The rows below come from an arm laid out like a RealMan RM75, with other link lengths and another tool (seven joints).
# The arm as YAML. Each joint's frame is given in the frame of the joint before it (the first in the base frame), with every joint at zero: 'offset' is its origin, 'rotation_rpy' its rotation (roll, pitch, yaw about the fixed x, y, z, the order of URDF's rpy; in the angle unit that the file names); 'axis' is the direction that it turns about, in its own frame. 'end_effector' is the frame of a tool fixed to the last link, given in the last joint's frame.
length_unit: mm
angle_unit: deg
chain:
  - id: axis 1
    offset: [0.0, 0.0, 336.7]
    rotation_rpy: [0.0, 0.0, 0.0]
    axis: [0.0, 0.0, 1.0]
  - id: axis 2
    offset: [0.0, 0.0, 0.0]
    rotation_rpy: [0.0, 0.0, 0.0]
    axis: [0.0, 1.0, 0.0]
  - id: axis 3
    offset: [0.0, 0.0, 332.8]
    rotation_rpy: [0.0, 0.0, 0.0]
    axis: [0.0, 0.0, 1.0]
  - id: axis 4
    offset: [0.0, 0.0, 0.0]
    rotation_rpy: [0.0, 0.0, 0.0]
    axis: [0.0, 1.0, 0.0]
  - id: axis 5
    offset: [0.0, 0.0, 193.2]
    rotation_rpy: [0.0, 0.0, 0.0]
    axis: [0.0, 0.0, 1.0]
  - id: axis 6
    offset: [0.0, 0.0, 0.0]
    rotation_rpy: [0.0, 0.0, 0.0]
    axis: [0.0, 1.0, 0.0]
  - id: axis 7
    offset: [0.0, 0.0, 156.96]
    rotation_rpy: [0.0, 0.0, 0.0]
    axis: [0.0, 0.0, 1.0]
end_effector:
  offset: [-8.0, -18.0, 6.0]
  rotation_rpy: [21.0, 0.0, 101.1]
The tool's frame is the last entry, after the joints.
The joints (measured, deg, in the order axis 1, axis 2, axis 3, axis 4, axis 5, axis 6, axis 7), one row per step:
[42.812, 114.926, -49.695, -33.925, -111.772, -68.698, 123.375]
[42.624, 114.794, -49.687, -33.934, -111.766, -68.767, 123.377]
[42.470, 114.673, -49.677, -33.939, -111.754, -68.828, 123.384]
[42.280, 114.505, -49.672, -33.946, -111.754, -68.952, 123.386]
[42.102, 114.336, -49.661, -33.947, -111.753, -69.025, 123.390]
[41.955, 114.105, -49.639, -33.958, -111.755, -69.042, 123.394]
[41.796, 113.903, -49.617, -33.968, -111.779, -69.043, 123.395]
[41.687, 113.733, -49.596, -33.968, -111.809, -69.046, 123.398]
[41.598, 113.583, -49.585, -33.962, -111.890, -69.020, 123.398]
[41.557, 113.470, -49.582, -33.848, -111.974, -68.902, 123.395]
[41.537, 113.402, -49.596, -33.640, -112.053, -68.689, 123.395]
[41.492, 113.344, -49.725, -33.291, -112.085, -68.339, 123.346]
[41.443, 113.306, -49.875, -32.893, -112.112, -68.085, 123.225]
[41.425, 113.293, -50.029, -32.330, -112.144, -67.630, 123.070]
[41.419, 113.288, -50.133, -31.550, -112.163, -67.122, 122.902]
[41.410, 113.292, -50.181, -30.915, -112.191, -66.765, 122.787]
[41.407, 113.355, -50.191, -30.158, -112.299, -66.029, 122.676]
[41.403, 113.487, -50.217, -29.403, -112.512, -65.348, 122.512]
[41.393, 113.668, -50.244, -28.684, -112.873, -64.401, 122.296]
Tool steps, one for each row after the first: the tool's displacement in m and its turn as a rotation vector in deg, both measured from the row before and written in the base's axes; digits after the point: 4 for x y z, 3 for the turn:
[0.0019, -0.0006, 0.0012, 0.045, -0.064, -0.158]
[0.0016, -0.0004, 0.0011, 0.044, -0.048, -0.136]
[0.0020, -0.0006, 0.0014, 0.017, -0.078, -0.138]
[0.0020, -0.0005, 0.0015, 0.060, -0.090, -0.155]
[0.0020, 0.0000, 0.0022, 0.161, -0.155, -0.145]
[0.0021, -0.0001, 0.0019, 0.146, -0.161, -0.161]
[0.0016, 0.0000, 0.0016, 0.113, -0.139, -0.119]
[0.0015, 0.0000, 0.0013, 0.093, -0.188, -0.108]
[0.0014, 0.0001, 0.0007, 0.069, -0.172, -0.167]
[0.0014, 0.0000, 0.0001, 0.046, -0.150, -0.245]
[0.0020, -0.0003, -0.0006, 0.012, -0.205, -0.336]
[0.0019, -0.0007, -0.0011, -0.114, -0.185, -0.266]
[0.0023, -0.0006, -0.0016, -0.069, -0.222, -0.399]
[0.0029, -0.0009, -0.0022, -0.132, -0.145, -0.569]
[0.0023, -0.0009, -0.0019, -0.146, -0.073, -0.477]
[0.0031, -0.0007, -0.0023, 0.036, -0.202, -0.718]
[0.0030, -0.0012, -0.0032, -0.108, -0.266, -0.636]
[0.0035, -0.0010, -0.0033, 0.033, -0.522, -0.656]

